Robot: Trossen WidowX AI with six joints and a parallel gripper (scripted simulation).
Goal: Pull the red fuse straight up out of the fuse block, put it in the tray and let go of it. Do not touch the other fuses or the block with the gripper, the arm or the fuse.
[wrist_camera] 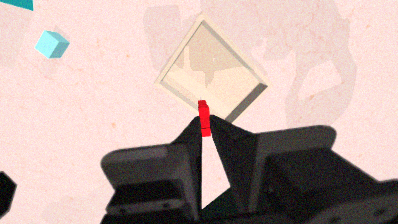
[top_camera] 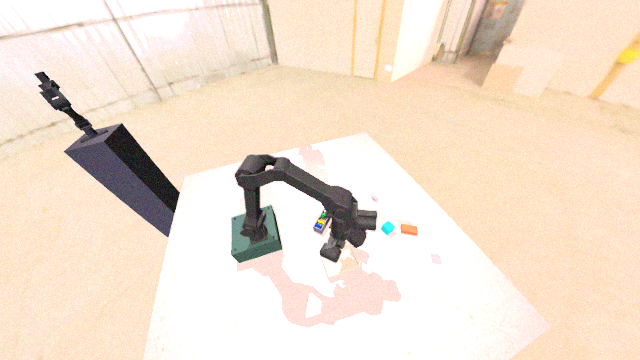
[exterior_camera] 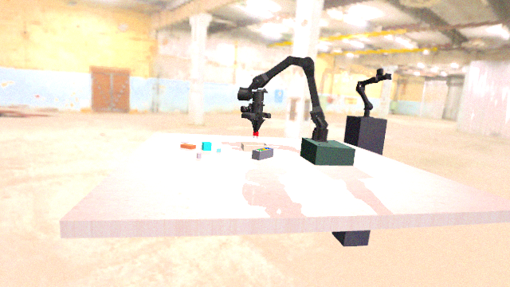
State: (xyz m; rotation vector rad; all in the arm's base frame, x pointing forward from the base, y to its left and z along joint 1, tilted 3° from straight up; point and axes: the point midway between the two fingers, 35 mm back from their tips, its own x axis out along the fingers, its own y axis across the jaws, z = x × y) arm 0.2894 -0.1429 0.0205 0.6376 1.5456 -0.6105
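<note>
Right now the tray is 9 cm below my gripper tip, 3 cm to the right of it and 1 cm behind it. Also, from my gripper tip: orange block (33 cm ahead, 9 cm below); then cyan cube (24 cm ahead, 8 cm below, 3 cm to the left).
</note>
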